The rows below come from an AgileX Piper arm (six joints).
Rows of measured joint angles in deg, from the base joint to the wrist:
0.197 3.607 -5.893 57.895 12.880 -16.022
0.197 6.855 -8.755 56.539 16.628 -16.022
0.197 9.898 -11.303 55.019 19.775 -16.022
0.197 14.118 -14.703 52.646 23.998 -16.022
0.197 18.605 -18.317 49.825 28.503 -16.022
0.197 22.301 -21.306 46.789 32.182 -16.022
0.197 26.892 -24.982 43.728 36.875 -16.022
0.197 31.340 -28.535 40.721 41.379 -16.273
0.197 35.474 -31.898 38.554 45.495 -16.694
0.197 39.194 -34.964 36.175 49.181 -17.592
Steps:
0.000 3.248 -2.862 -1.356 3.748 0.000
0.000 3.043 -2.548 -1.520 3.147 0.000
0.000 4.220 -3.400 -2.373 4.223 0.000
0.000 4.487 -3.614 -2.821 4.505 0.000
0.000 3.696 -2.989 -3.036 3.679 0.000
0.000 4.591 -3.676 -3.061 4.693 0.000
0.000 4.448 -3.553 -3.007 4.504 -0.251
0.000 4.134 -3.363 -2.167 4.116 -0.421
0.000 3.720 -3.066 -2.379 3.686 -0.898

